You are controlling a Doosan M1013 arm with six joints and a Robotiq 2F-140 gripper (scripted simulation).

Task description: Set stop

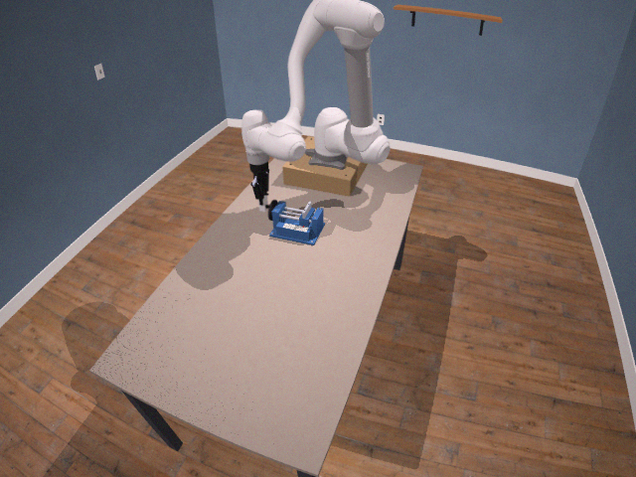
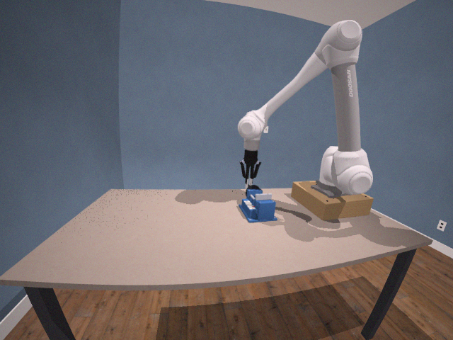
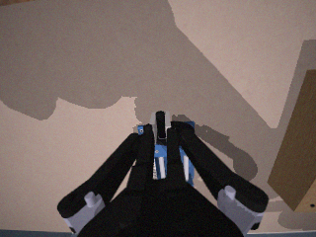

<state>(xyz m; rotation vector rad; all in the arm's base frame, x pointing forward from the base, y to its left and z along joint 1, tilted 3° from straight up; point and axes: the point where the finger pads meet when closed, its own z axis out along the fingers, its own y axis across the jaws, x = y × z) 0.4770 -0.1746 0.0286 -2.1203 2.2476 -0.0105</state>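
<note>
My hand is 190 mm to the right of the grey stop block and 30 mm above it. From my hand the other things lie so: black handwheel 20 mm to the left, 20 mm below.
</note>
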